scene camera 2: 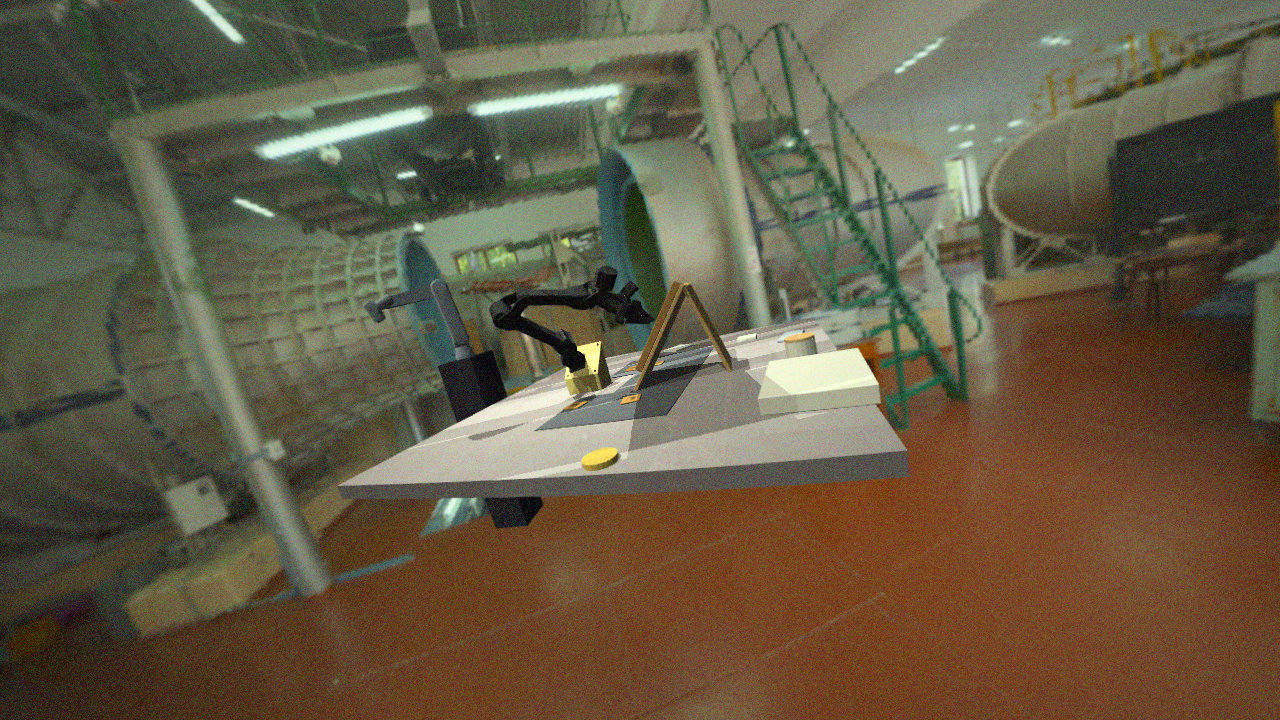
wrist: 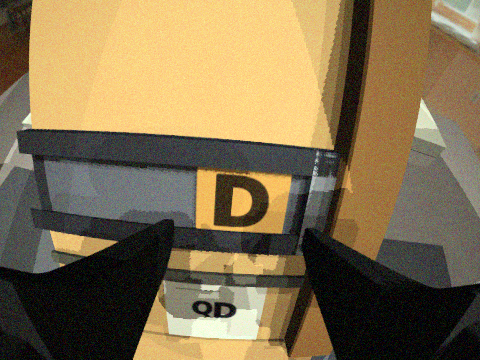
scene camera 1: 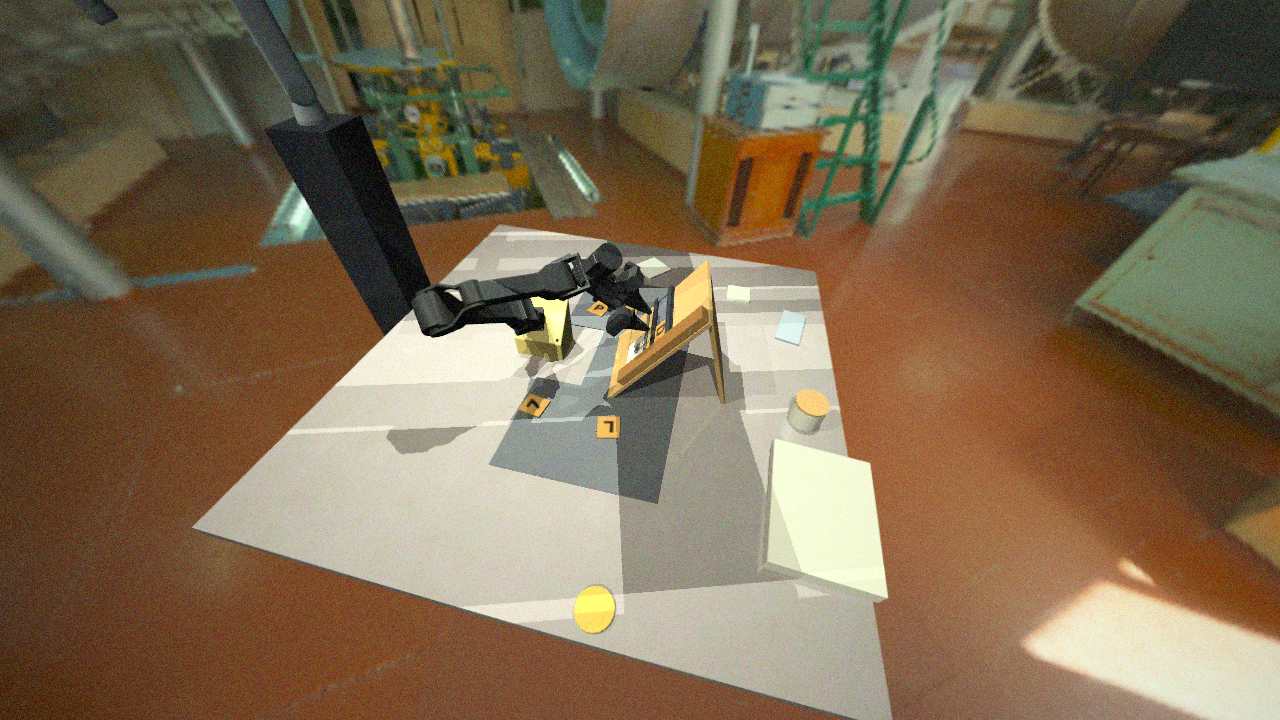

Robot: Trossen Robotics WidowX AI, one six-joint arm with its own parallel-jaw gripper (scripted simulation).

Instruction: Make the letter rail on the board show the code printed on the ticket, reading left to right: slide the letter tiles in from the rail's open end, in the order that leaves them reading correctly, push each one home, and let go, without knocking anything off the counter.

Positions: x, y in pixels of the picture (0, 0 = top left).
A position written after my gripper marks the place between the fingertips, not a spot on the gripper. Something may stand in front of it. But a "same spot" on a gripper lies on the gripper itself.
my gripper: scene camera 2 652, 321; wrist; scene camera 1
same spot on wooden board: (wrist: 124, 108) = (scene camera 1: 677, 301)
same spot on my gripper: (scene camera 1: 634, 300) = (wrist: 111, 328)
